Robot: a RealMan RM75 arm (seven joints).
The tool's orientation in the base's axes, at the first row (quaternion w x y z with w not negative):
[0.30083 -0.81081 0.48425 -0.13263]
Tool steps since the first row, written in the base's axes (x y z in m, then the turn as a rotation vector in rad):
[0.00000 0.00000 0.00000 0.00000 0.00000 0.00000]
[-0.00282 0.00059 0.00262 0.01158 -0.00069 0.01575]
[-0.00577 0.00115 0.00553 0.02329 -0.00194 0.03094]
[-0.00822 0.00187 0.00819 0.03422 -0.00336 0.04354]
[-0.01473 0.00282 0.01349 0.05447 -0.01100 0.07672]
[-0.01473 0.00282 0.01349 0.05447 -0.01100 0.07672]
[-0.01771 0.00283 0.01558 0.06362 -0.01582 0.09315]
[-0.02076 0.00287 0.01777 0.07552 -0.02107 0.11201]
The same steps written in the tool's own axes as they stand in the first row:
[0.00000 0.00000 0.00000 0.00000 0.00000 0.00000]
[-0.00211 0.00017 -0.00327 0.00514 -0.01763 -0.00673]
[-0.00428 0.00026 -0.00684 0.01087 -0.03482 -0.01315]
[-0.00632 0.00010 -0.00991 0.01655 -0.04980 -0.01801]
[-0.01077 0.00109 -0.01702 0.03067 -0.08186 -0.03650]
[-0.01077 0.00109 -0.01702 0.03067 -0.08186 -0.03650]
[-0.01242 0.00190 -0.02016 0.03812 -0.09675 -0.04648]
[-0.01413 0.00269 -0.02341 0.04713 -0.11493 -0.05712]

